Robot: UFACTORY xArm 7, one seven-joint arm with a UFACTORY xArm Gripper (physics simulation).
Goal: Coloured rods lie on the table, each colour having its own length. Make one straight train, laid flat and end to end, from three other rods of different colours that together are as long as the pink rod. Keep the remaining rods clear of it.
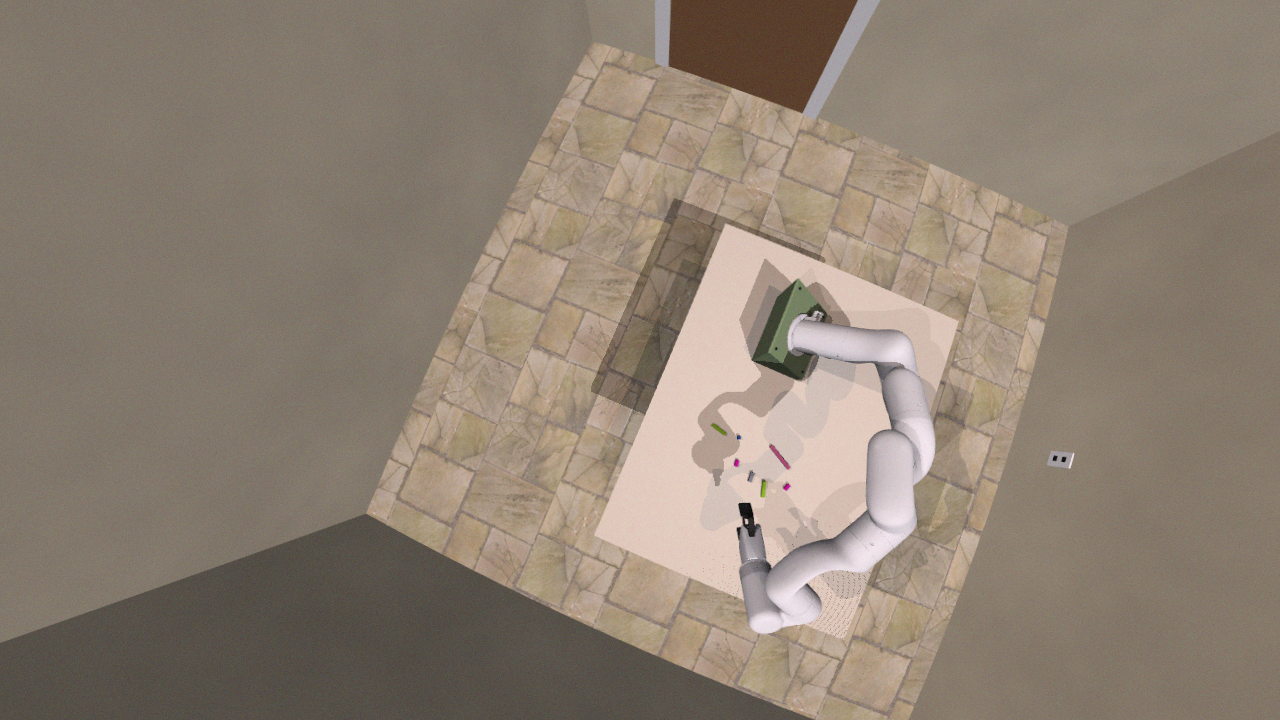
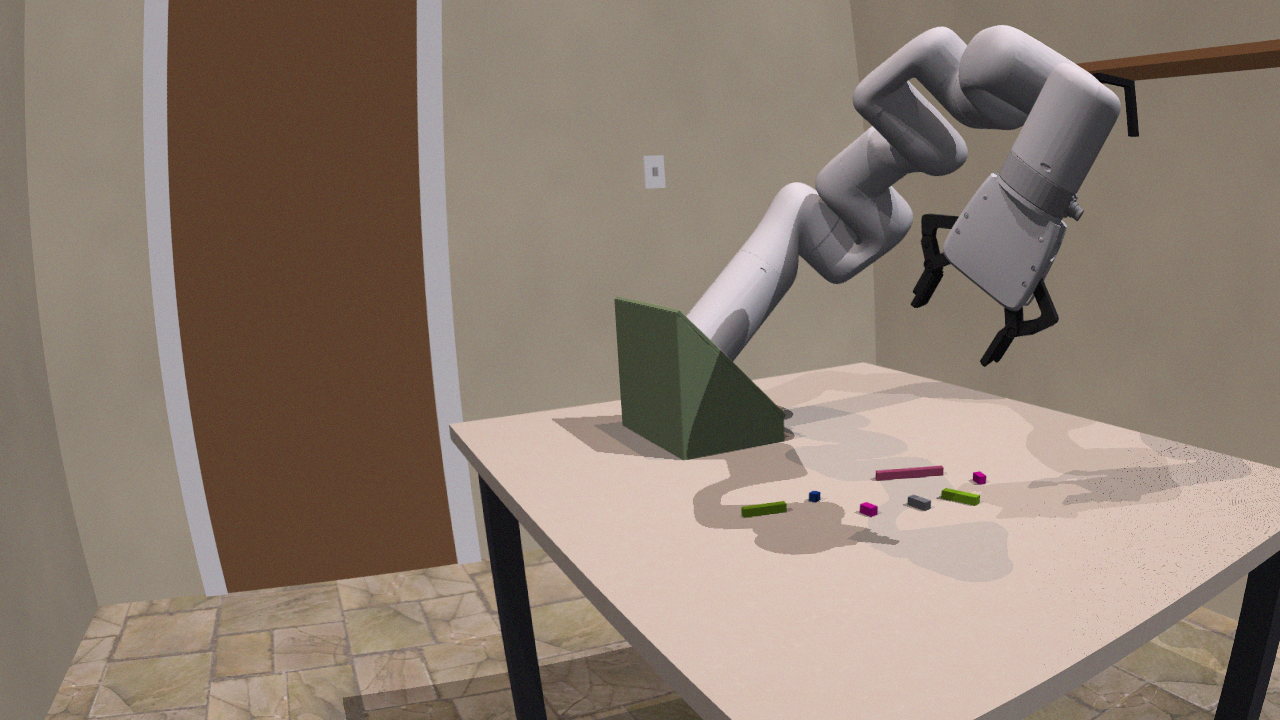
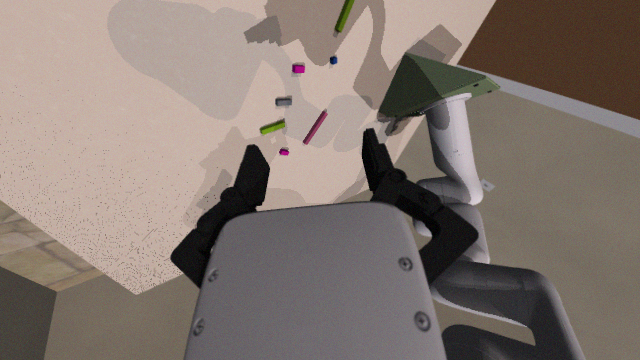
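Where they show: gripper, fingertip midpoint: [image 1: 743, 515] [image 2: 952, 333] [image 3: 311, 149]; arm's base at its link origin: [image 1: 798, 334] [image 2: 699, 351] [image 3: 443, 102].
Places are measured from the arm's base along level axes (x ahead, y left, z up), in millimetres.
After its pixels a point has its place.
Note:
The long pink rod [image 1: 779, 456] @[x 332, y 158, z -115 mm] [image 2: 909, 472] @[x 338, y 158, z -118 mm] [image 3: 315, 127] @[x 336, y 158, z -116 mm] lies flat. A grey rod [image 1: 750, 476] @[x 432, y 110, z -116 mm] [image 2: 919, 502] @[x 439, y 109, z -117 mm] [image 3: 283, 101] @[x 437, y 111, z -115 mm] lies between a magenta rod [image 1: 736, 462] @[x 416, y 50, z -116 mm] [image 2: 868, 509] @[x 425, y 48, z -117 mm] [image 3: 298, 68] @[x 422, y 51, z -115 mm] and a lime-green rod [image 1: 763, 488] @[x 443, y 163, z -115 mm] [image 2: 960, 496] @[x 450, y 162, z -118 mm] [image 3: 272, 127] @[x 449, y 164, z -116 mm]. Another magenta rod [image 1: 786, 487] @[x 404, y 225, z -115 mm] [image 2: 979, 477] @[x 411, y 221, z -116 mm] [image 3: 284, 152] @[x 406, y 224, z -115 mm] lies near one end of the pink rod. A small blue rod [image 1: 738, 437] @[x 346, y 16, z -115 mm] [image 2: 814, 496] @[x 350, y 16, z -118 mm] [image 3: 333, 60] @[x 350, y 19, z -116 mm] and a darker green rod [image 1: 718, 428] @[x 353, y -52, z -115 mm] [image 2: 763, 509] @[x 360, y -52, z -118 mm] [image 3: 344, 16] @[x 358, y -46, z -115 mm] lie toward the base. All rods lie apart. My gripper [image 2: 950, 333] @[x 525, y 88, z 86 mm] [image 3: 311, 149] @[x 525, y 88, z 86 mm] is open and empty, high above the table.
The green base block [image 1: 789, 331] @[x 20, y -37, z 47 mm] [image 2: 657, 376] @[x 37, y -76, z -22 mm] [image 3: 417, 85] @[x 104, y -8, z -49 mm] stands on the table [image 1: 662, 501] @[x 640, y -86, z -126 mm] [image 2: 716, 617] @[x 578, y -185, z -126 mm] [image 3: 60, 150] @[x 714, y 211, z -126 mm]. My arm [image 1: 895, 474] @[x 275, y 204, z 412 mm] [image 2: 859, 197] @[x 111, y 220, z 218 mm] [image 3: 452, 150] @[x 34, y 95, z 107 mm] reaches from it, bending over one side of the table. Arm shadows fall across several rods' surroundings.

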